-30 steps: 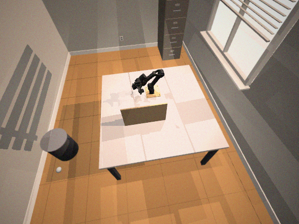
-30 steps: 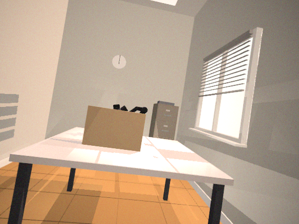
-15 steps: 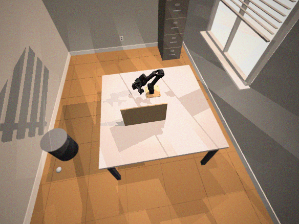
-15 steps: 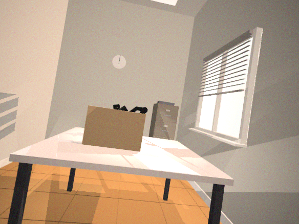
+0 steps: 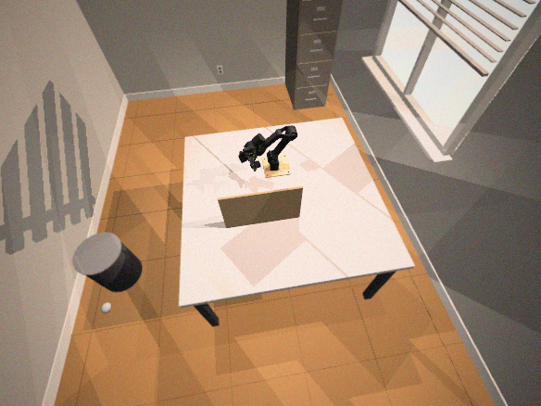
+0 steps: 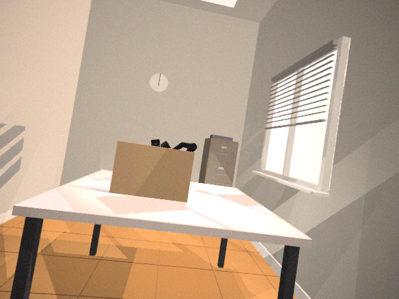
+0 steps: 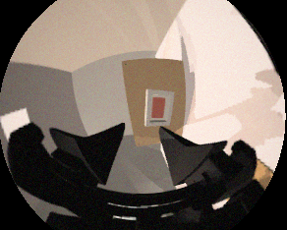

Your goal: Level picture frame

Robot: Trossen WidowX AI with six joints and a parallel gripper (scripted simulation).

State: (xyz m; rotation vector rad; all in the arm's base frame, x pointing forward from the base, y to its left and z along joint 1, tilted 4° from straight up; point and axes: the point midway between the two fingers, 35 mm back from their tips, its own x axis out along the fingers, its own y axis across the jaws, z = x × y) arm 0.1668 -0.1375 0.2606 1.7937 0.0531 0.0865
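My gripper tip is 20 cm short of the picture frame, 9 cm above it and 4 cm to the right of it. Round my gripper tip: wall board (21 cm ahead, 10 cm below, 4 cm to the left).
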